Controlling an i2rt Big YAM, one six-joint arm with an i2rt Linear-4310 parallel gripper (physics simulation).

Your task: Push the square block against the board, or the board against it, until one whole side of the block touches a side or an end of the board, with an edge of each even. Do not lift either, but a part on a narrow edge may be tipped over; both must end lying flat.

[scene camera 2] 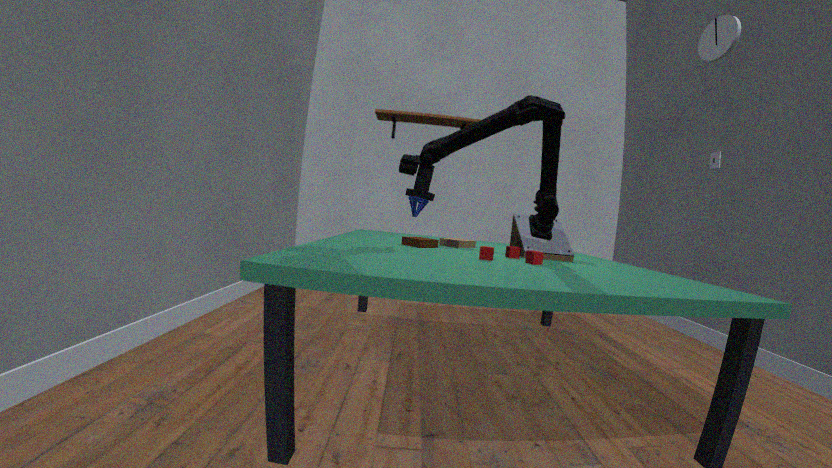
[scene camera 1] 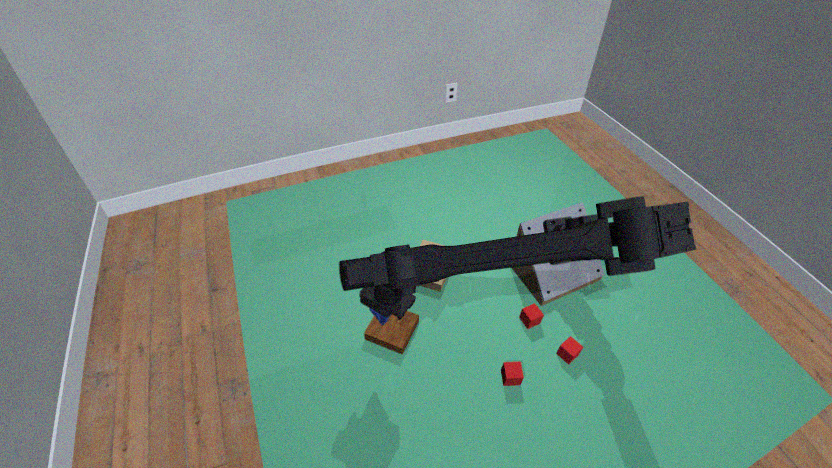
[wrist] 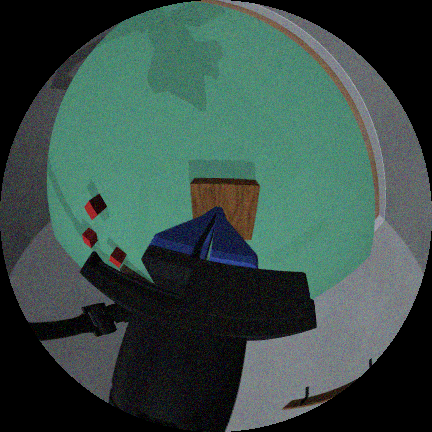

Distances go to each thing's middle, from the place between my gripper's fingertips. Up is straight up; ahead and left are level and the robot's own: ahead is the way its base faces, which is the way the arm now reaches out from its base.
Scene:
The dark brown square block (scene camera 1: 395,334) is 30 mm behind my hand, 40 mm to the right of it and 100 mm below it.

